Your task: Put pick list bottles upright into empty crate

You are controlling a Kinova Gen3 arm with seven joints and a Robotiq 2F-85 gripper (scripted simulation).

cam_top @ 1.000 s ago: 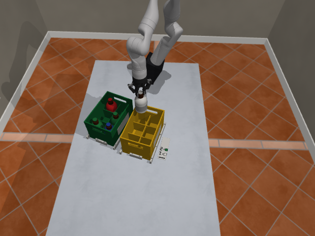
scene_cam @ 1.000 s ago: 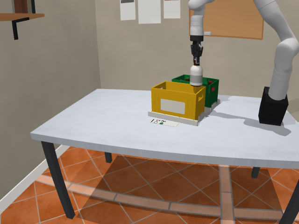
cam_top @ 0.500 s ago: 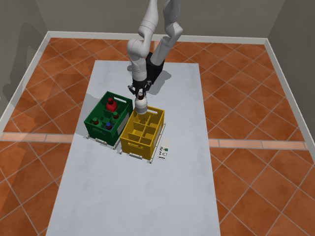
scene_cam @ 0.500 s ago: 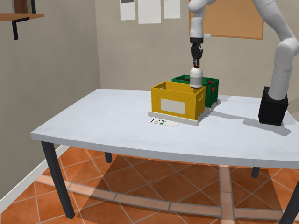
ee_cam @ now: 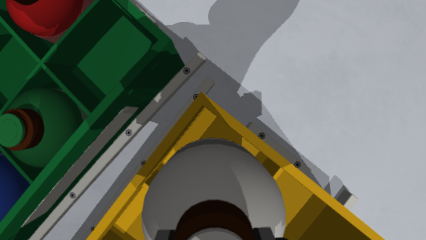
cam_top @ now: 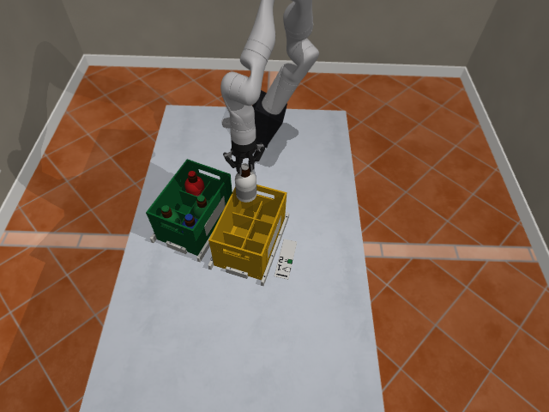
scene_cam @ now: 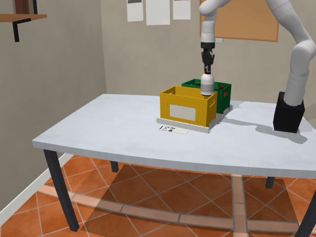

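Now: the white-label bottle 70 mm below my hand. Round my hand: green crate: 20 mm ahead, 200 mm to the right, 230 mm below; blue-label bottle: 120 mm ahead, 180 mm to the right, 220 mm below; yellow crate: 90 mm ahead, 20 mm to the left, 230 mm below.
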